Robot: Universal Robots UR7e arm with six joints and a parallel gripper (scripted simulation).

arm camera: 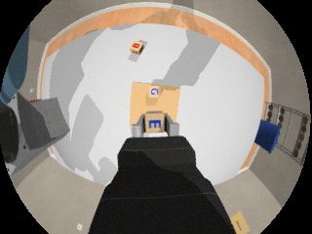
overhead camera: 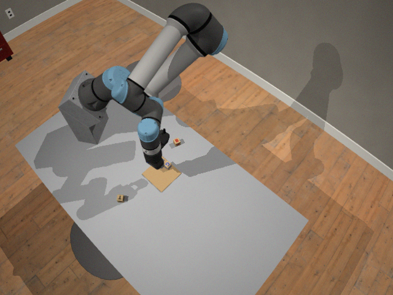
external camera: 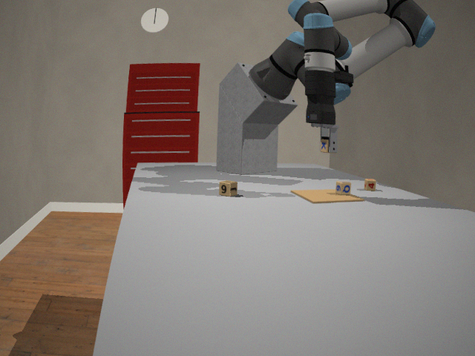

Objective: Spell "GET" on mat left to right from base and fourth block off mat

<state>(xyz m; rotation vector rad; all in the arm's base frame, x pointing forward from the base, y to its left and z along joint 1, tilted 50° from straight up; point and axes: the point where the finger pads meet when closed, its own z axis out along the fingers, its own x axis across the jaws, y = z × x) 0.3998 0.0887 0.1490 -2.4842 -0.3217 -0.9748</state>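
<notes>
Now: the tan mat 120 mm below my hand. Also, from my hand: E block: right at my hand.
</notes>
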